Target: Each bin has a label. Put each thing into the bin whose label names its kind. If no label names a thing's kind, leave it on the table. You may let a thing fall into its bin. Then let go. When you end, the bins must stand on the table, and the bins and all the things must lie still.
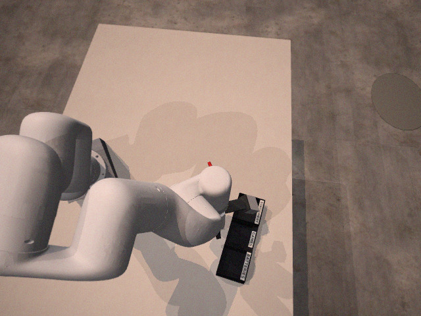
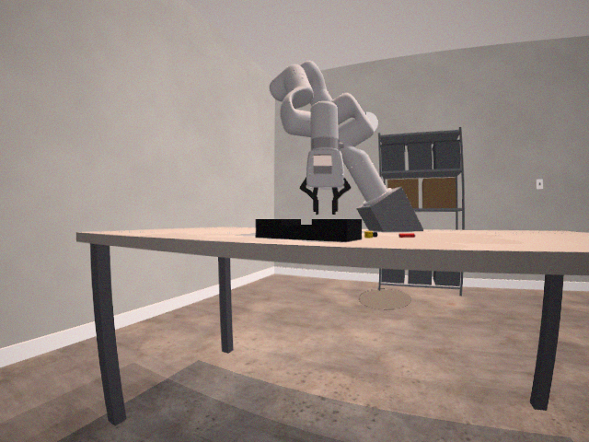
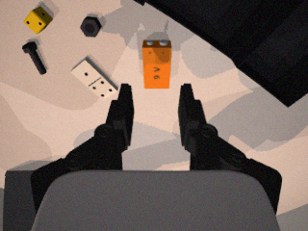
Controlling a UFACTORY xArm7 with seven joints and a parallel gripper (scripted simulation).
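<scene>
The orange battery is 1 cm ahead of my hand and 7 cm below it. The rest, counted from my hand: yellow die 1 cm ahead, 12 cm to the left, 7 cm below; then white domino 4 cm behind, 6 cm to the left, 7 cm below; then black nut 2 cm ahead, 7 cm to the left, 7 cm below.
</scene>
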